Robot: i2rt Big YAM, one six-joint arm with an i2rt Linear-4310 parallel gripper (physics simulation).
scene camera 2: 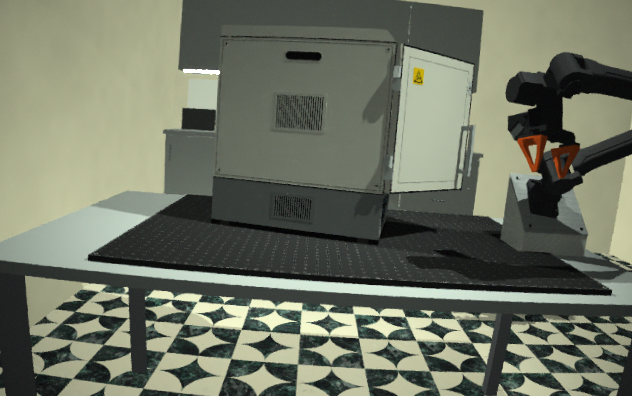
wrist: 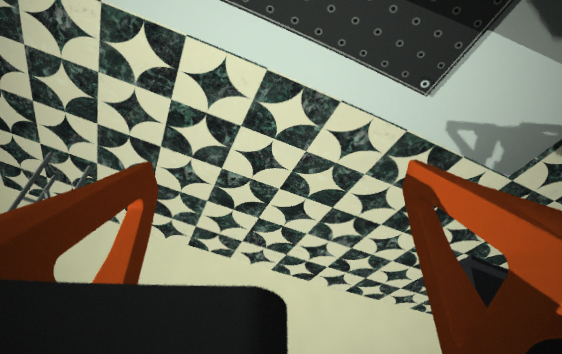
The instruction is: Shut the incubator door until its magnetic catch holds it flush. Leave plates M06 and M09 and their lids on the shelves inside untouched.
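Frame: origin at the arm's base, x back, y right, z up, level; millimetres.
Where they show: gripper, fingertip midpoint: [scene camera 2: 548, 175] [wrist: 280, 175]; arm's base, origin of the base link: [scene camera 2: 541, 199].
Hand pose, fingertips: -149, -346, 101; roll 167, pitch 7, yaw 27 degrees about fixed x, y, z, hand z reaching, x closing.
Note:
Each offset is from my fingertips to the top centre of the thing, as dx, dy, dz. "pt": to the spot under its first point. Level surfaces: height alone.
The incubator [scene camera 2: 305, 150] is a grey box on a darker base, seen from a side with vents in the scene view. Its door {pt -222, +270, +98} [scene camera 2: 432, 120] is a pale panel with a yellow warning label, hinged at the box's right edge and swung wide open. A vertical bar handle {pt -98, +341, +23} [scene camera 2: 466, 150] is at the door's far edge. My gripper [scene camera 2: 549, 174] [wrist: 280, 175] has orange fingers spread wide with no object between them. It is to the right of the door, apart from it. The shelves, plates M06 and M09 and their lids are hidden.
The incubator stands on a black perforated board {dz -237} [scene camera 2: 300, 260] [wrist: 370, 45] on a pale table {dz -250} [scene camera 2: 65, 235] [wrist: 300, 55]. The arm's angled grey base [scene camera 2: 542, 237] is at the table's right end. Grey cabinets [scene camera 2: 190, 160] are behind.

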